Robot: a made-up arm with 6 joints.
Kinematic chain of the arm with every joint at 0, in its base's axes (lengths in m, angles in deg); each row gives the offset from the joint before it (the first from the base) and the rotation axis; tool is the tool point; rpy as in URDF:
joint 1: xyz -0.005 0 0.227 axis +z
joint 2: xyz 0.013 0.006 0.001 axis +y
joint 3: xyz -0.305 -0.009 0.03 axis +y
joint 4: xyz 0.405 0.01 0.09 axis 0.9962 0 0.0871
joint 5: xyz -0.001 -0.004 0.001 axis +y
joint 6: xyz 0.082 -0.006 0.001 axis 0.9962 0 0.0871
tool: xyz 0.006 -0.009 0.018 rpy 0 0 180
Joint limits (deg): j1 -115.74..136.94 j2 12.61..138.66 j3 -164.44..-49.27 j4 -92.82..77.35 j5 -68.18..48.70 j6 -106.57..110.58
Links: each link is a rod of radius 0.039 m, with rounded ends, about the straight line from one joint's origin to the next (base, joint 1, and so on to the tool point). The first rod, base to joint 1, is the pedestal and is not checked.
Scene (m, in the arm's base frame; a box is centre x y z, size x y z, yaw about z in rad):
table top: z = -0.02
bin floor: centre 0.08 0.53 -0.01 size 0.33 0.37 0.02 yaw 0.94
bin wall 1: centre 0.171 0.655 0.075 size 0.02 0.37 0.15 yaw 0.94
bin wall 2: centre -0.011 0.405 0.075 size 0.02 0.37 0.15 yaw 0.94
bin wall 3: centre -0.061 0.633 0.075 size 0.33 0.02 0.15 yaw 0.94
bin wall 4: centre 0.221 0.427 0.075 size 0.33 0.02 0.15 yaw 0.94
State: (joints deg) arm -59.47 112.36 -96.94 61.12 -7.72 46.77
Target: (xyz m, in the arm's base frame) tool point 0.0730 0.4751 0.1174
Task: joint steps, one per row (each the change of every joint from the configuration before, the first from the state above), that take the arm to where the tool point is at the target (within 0.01 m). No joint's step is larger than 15 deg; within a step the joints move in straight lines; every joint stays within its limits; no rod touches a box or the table.
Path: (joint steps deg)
1: 12.01 -10.87 -0.69 -1.23 1.29 -5.88
2: 12.01 -10.87 -0.69 -1.23 1.30 -5.87
3: 12.00 -10.87 -0.69 -1.23 1.29 -5.88
4: 12.01 -10.87 -0.68 -1.22 1.30 -5.87
5: 14.82 7.46 7.13 2.31 3.71 4.89
6: 14.82 7.47 7.14 2.31 3.71 4.90
7: 14.83 7.46 7.14 2.32 3.71 4.90
8: 14.82 7.46 7.14 2.31 3.71 4.89
9: 14.82 7.47 7.14 2.32 3.71 4.90
10: 14.82 7.46 7.14 2.31 3.71 4.90

